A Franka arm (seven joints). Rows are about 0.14 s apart.
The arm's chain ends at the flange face. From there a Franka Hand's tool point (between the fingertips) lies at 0.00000 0.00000 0.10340 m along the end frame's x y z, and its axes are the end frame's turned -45 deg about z.
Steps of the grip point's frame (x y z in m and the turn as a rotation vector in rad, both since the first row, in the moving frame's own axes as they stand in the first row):
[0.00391 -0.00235 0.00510 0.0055 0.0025 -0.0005]
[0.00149 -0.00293 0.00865 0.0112 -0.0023 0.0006]
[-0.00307 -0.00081 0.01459 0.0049 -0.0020 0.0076]
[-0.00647 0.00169 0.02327 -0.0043 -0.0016 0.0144]
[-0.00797 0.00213 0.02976 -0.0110 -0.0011 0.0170]
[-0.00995 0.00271 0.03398 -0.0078 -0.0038 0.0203]
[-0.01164 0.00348 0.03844 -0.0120 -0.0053 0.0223]
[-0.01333 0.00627 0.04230 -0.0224 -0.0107 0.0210]
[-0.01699 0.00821 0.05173 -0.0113 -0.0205 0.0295]
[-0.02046 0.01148 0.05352 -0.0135 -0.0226 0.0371]
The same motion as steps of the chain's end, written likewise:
[0.00132 -0.00384 0.00510 0.0057 -0.0021 -0.0005]
[-0.00003 -0.00247 0.00866 0.0063 -0.0095 0.0006]
[-0.00224 0.00181 0.01459 0.0021 -0.0049 0.0076]
[-0.00357 0.00534 0.02327 -0.0042 0.0019 0.0144]
[-0.00485 0.00625 0.02977 -0.0086 0.0070 0.0170]
[-0.00540 0.00810 0.03398 -0.0082 0.0028 0.0203]
[-0.00625 0.00942 0.03845 -0.0122 0.0047 0.0223]
[-0.00582 0.01143 0.04233 -0.0234 0.0083 0.0210]
[-0.00550 0.01550 0.05176 -0.0225 -0.0065 0.0295]
[-0.00564 0.01996 0.05356 -0.0255 -0.0064 0.0371]

